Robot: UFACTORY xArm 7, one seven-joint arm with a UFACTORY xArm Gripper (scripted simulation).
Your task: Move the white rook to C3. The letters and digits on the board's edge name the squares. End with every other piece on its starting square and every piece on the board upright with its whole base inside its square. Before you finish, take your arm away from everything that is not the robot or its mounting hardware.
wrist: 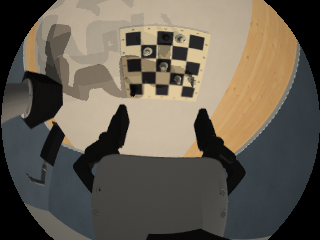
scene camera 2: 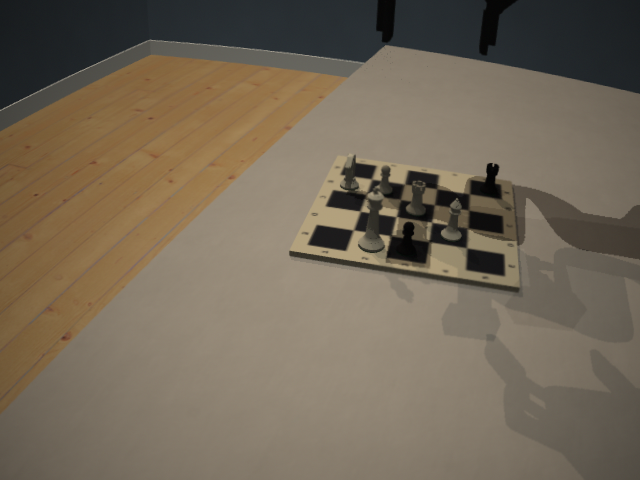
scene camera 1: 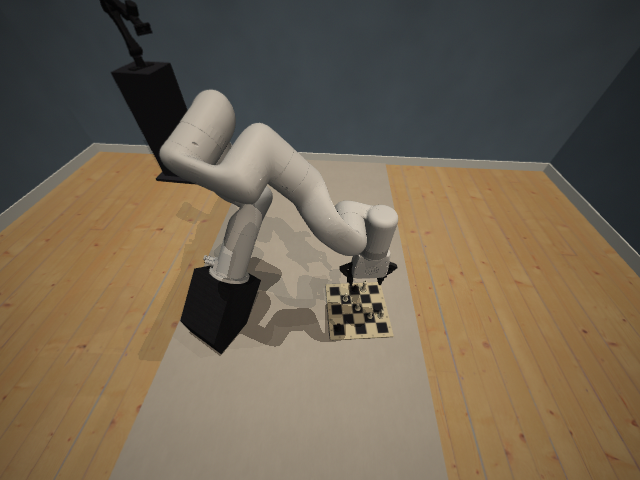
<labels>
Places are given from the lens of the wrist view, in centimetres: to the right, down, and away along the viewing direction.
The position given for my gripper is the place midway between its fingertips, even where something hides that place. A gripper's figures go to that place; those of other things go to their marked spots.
my gripper (wrist: 162, 114): 0, -1, 13
chessboard (wrist: 186, 60): 6, -15, 24
</labels>
